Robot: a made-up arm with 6 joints.
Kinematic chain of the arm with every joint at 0, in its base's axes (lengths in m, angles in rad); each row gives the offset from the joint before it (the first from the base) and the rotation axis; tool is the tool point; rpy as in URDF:
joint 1: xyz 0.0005 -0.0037 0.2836 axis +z
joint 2: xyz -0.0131 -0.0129 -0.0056 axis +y
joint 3: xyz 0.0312 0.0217 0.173 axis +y
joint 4: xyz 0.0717 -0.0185 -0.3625 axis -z
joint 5: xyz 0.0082 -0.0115 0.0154 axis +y
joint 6: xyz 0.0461 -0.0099 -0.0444 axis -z
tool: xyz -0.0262 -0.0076 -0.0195 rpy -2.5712 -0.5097 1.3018
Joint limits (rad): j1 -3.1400..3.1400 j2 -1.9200..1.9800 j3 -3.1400..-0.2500 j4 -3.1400..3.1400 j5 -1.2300..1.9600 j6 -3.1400..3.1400
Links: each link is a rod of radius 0.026 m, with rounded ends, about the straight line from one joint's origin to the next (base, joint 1, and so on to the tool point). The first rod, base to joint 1, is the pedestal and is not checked.
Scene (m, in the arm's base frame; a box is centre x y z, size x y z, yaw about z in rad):
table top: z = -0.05
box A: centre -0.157 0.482 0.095 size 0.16 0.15 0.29 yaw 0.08
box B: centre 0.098 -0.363 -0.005 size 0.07 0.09 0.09 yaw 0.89
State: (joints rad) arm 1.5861 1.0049 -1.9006 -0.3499 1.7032 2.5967
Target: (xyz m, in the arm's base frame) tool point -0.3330 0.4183 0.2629
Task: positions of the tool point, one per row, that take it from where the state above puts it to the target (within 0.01 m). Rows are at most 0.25 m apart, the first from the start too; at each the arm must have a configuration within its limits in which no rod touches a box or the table.
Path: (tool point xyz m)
1: 0.0043 0.5357 0.2536
2: -0.0107 0.5463 0.4339
3: -0.0136 0.4887 0.6155
4: -0.0009 0.3679 0.7669
5: -0.1259 0.4710 0.6170
6: -0.2508 0.4830 0.4376
7: -0.3330 0.4183 0.2629

